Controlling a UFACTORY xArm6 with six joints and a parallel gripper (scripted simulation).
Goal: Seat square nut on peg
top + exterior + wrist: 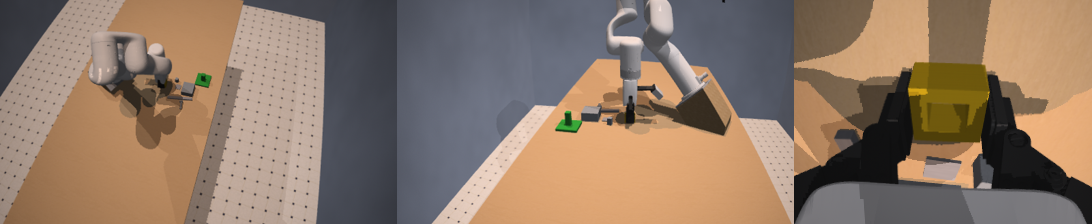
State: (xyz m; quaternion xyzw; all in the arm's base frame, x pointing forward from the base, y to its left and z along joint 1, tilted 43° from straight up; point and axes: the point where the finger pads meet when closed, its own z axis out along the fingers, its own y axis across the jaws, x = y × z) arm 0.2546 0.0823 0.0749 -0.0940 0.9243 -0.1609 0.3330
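Now: the small grey cube 7 cm ahead of my hand, 4 cm to the left of it and 1 cm below it. The rest, counted from my hand: grey block (15 cm ahead, 1 cm to the right, 1 cm below); then thin grey bar (12 cm ahead, 7 cm to the right, 2 cm below).
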